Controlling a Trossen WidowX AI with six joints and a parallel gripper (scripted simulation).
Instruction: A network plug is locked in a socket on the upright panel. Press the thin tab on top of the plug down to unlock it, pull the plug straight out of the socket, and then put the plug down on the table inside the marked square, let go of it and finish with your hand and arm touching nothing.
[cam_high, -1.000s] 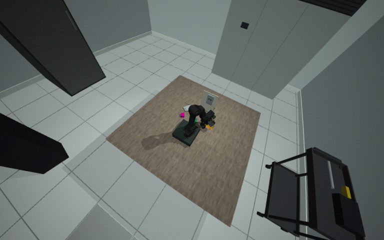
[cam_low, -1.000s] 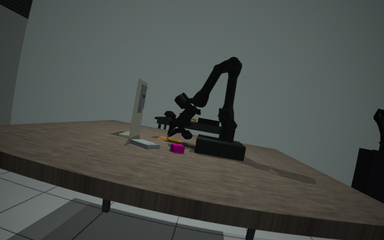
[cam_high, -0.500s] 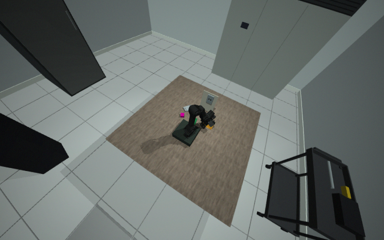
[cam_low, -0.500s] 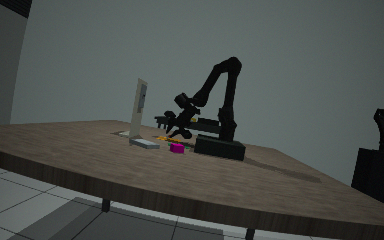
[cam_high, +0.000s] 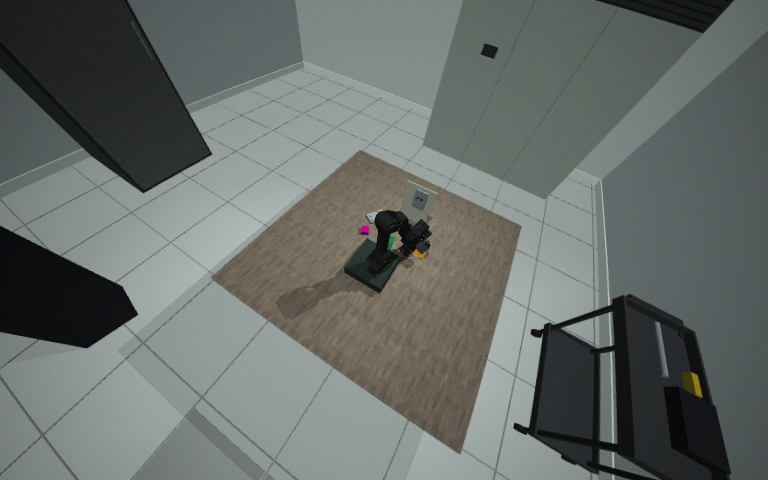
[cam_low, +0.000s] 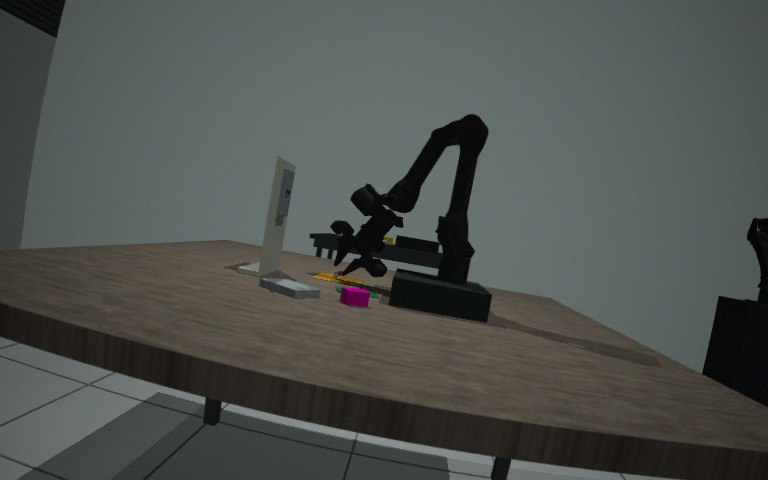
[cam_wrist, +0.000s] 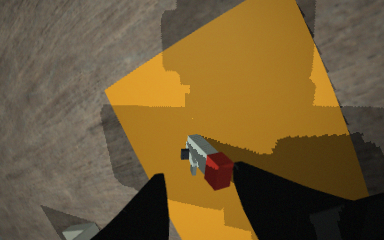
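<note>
The network plug lies 1 cm below my gripper tip. The rest, counted from my gripper tip: green piece: 14 cm to the left, 10 cm behind, 2 cm below; orange marked square: 2 cm below; upright panel: 14 cm to the left, 14 cm ahead, 10 cm above.
</note>
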